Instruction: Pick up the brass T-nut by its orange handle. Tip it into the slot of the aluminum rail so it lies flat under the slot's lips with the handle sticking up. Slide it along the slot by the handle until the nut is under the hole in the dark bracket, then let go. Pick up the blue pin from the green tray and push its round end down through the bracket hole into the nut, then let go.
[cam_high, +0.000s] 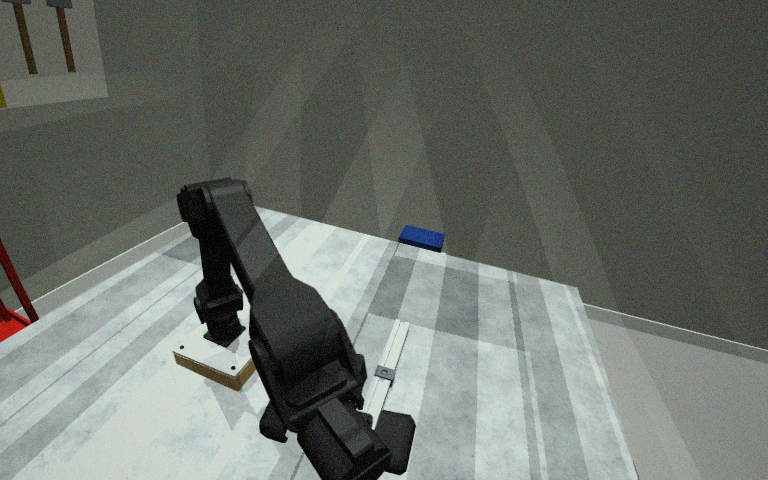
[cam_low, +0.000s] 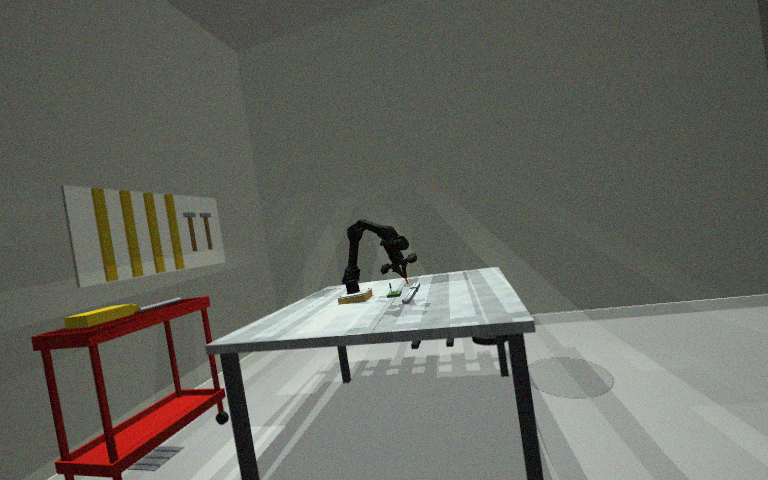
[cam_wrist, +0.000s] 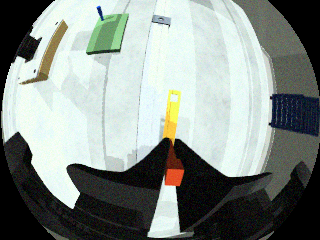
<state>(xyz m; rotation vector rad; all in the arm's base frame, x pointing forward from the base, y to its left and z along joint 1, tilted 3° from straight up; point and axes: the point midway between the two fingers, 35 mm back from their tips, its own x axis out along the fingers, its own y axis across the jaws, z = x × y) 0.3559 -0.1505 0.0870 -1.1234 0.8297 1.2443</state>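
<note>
The brass T-nut lies 20 mm to the left of my gripper tip. From my gripper tip the other things lie so: aluminum rail: 190 mm to the left, 100 mm below, 20 mm behind; then blue pin: 210 mm to the left, 150 mm behind, 90 mm below; then green tray: 190 mm to the left, 140 mm behind, 110 mm below.
</note>
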